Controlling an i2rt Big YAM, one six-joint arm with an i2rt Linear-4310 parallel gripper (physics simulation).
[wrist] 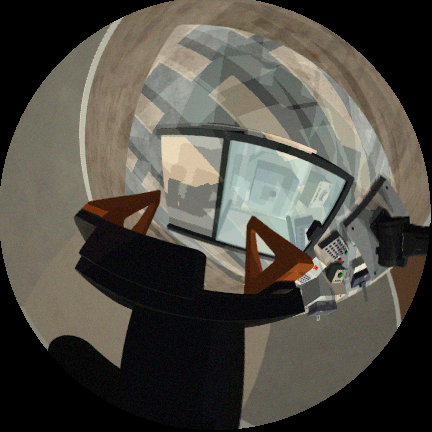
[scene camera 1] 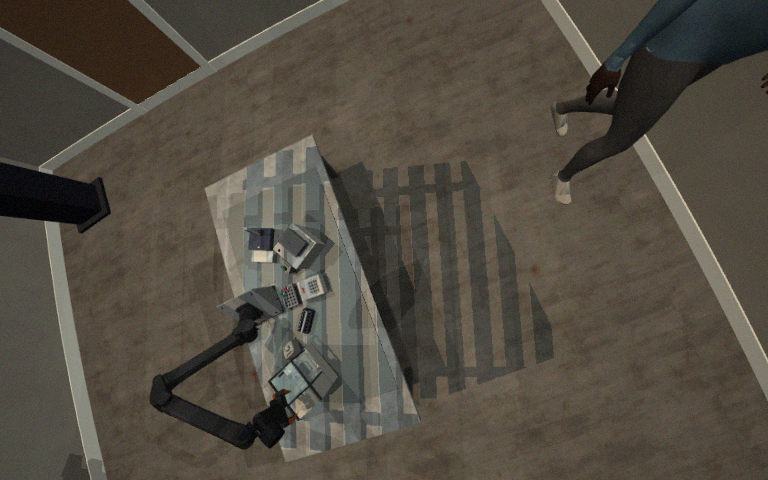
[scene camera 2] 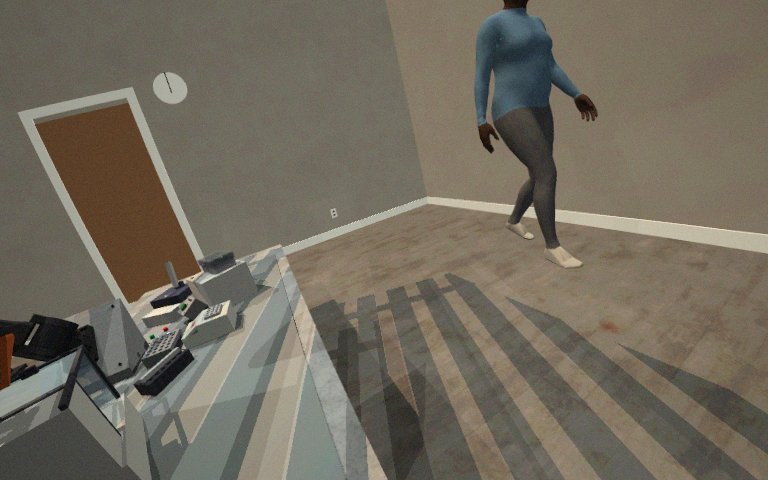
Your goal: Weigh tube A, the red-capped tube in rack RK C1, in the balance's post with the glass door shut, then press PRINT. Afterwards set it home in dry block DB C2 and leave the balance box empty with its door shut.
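Frame: origin at the arm's base, x left, y back, z up, level; metres.
Where they show: gripper, between the fingertips: (wrist: 205, 207) (scene camera 1: 293, 402); arm's base, origin of its link: (wrist: 385, 230) (scene camera 1: 250, 310).
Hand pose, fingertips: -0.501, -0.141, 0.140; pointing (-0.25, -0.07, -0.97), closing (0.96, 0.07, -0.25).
Note:
Each offset is from my fingertips to the top centre of the thing, as dx, dy, dz. "spot": to the spot under its first point.
My gripper (scene camera 1: 289, 405) (wrist: 205, 207) is open and empty above the balance's near end; part of an orange finger shows at scene camera 2's left edge. The balance's glass door {+0.078, +0.010, -0.037} (scene camera 1: 289, 379) (wrist: 240, 170) lies over its box, which looks shut, with its dark handle {spot: +0.128, +0.029, -0.024} (wrist: 314, 230) at one corner. Through the glass a pan with a small round post (wrist: 272, 193) shows; I make out no tube there. A grey rack {+0.478, -0.061, -0.216} (scene camera 1: 290, 298) (scene camera 2: 160, 346) (wrist: 332, 248) holds a red-capped tube {+0.524, -0.075, -0.191} (scene camera 1: 285, 289) (scene camera 2: 165, 329) (wrist: 340, 259) and a green-capped one. The PRINT button cannot be told.
A white block with a grid of holes {spot: +0.458, -0.244, -0.177} (scene camera 1: 313, 286) (scene camera 2: 210, 325) stands beside the rack. A black tray {+0.307, -0.095, -0.198} (scene camera 1: 305, 320) (scene camera 2: 164, 371) lies between rack and balance. A grey upright panel (scene camera 1: 263, 303) (scene camera 2: 110, 333) stands by the arm's base. A larger grey machine {+0.677, -0.231, -0.056} (scene camera 1: 297, 249) (scene camera 2: 226, 283) stands farther along.

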